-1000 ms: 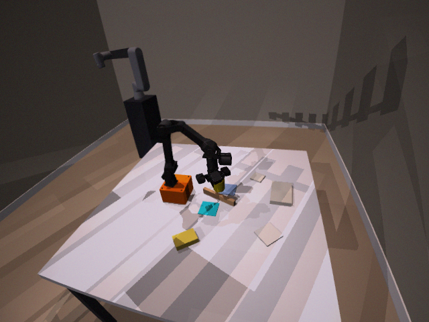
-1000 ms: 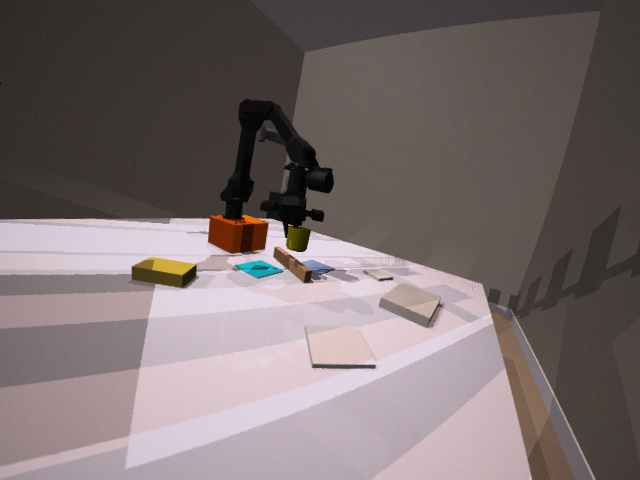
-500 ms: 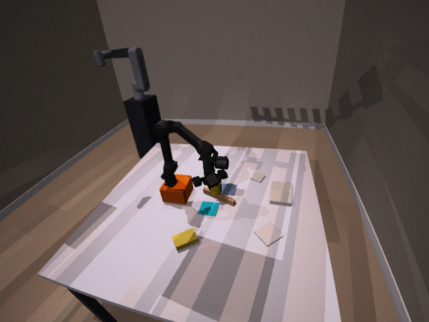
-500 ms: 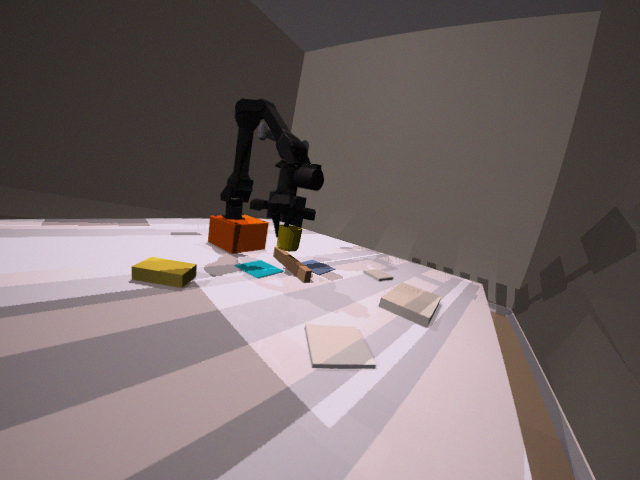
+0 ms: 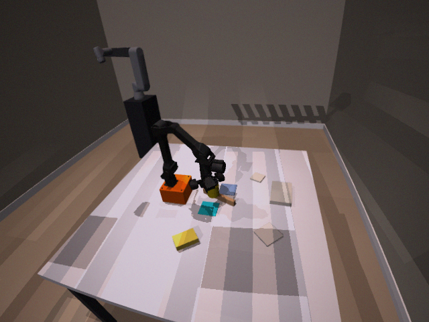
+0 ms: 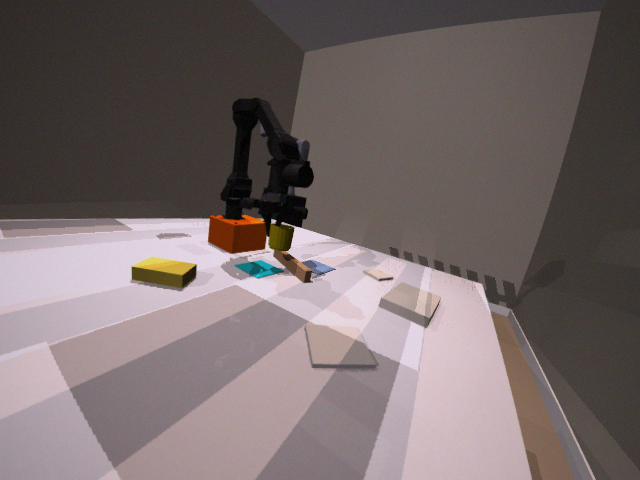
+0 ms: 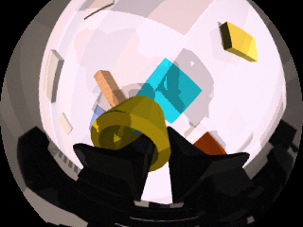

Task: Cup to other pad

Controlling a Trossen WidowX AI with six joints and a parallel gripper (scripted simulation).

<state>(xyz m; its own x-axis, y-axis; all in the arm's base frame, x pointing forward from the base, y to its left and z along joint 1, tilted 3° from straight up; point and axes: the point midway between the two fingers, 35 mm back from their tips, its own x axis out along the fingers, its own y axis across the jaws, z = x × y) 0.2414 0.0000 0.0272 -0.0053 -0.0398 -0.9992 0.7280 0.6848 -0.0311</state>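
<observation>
Right now the cyan pad is 1 cm ahead of my gripper tip, 3 cm to the right of it and 10 cm below it. The rest, counted from my gripper tip: blue pad: 6 cm ahead, 16 cm to the left, 10 cm below; then wooden bar: 3 cm ahead, 6 cm to the left, 8 cm below; then yellow cup: 2 cm ahead, 2 cm to the left.
</observation>
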